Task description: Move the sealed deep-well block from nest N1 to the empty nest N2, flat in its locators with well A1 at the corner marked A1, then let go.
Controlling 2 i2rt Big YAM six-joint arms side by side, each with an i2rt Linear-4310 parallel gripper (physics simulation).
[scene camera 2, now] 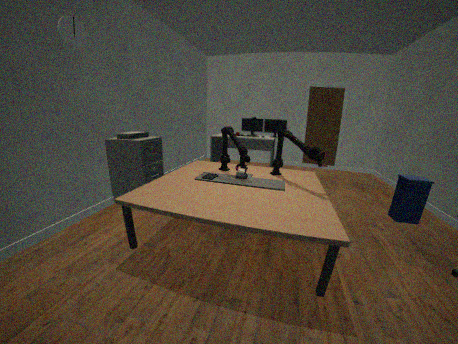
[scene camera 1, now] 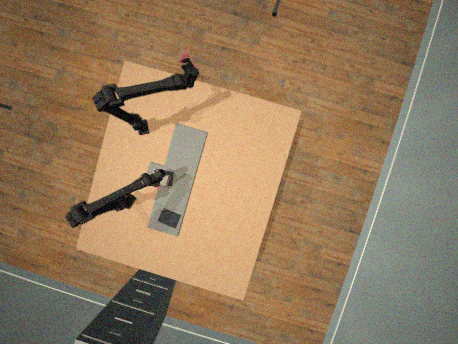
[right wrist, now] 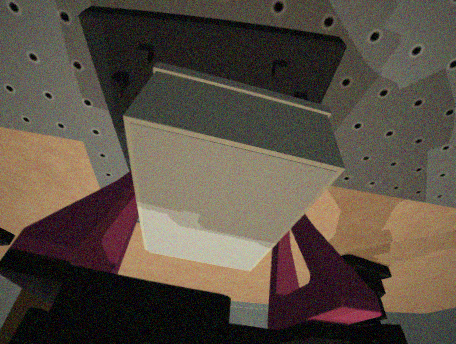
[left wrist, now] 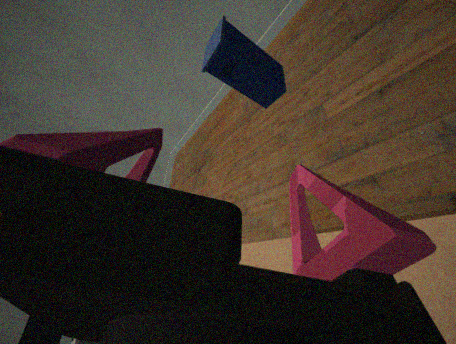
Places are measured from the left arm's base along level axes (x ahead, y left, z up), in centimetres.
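Where they show: left gripper, fingertip midpoint: (scene camera 2: 328,161) (scene camera 1: 190,58) (left wrist: 230,154); right gripper, fingertip midpoint: (scene camera 1: 161,178) (right wrist: 219,180); left arm's base, origin of the base link: (scene camera 2: 275,174) (scene camera 1: 143,127); right arm's base, origin of the base link: (scene camera 2: 224,169) (scene camera 1: 129,200).
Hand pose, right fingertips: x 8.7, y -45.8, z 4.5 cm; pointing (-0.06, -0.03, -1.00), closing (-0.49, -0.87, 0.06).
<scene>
Each offset is from my right fingertips to the top centre of the thing. Level surfaces: height alone.
The pale, lidded deep-well block @[dx -0.2, dy +0.2, dz +3.3 cm] (scene camera 1: 165,180) (scene camera 2: 242,173) (right wrist: 220,185) is between the fingers of my right gripper (scene camera 1: 162,181) (scene camera 2: 242,169) (right wrist: 219,180), which is shut on it. In the right wrist view it hangs over a dark nest @[dx +0.3, dy +0.9, dz -1.1 cm] (right wrist: 210,32) with small locators; the block hides part of that nest. Any gap beneath the block is hard to judge. Another dark nest @[dx -1.8, dy -34.1, dz -1.1 cm] (scene camera 1: 169,218) (scene camera 2: 210,176) shows no block on it. Nest labels and the A1 marks are not readable. My left gripper (scene camera 1: 185,57) (scene camera 2: 322,159) (left wrist: 230,154) is open and empty, away from the nests.
A grey perforated plate @[dz -3.3 cm] (scene camera 1: 187,145) (scene camera 2: 265,183) (right wrist: 400,117) carries the nests on the wooden table @[dz -4.5 cm] (scene camera 1: 240,175) (scene camera 2: 220,207). My left arm stands at the upper left in scene camera 1, beyond the plate's end. A blue bin (scene camera 2: 410,200) (left wrist: 245,65) stands on the floor.
</scene>
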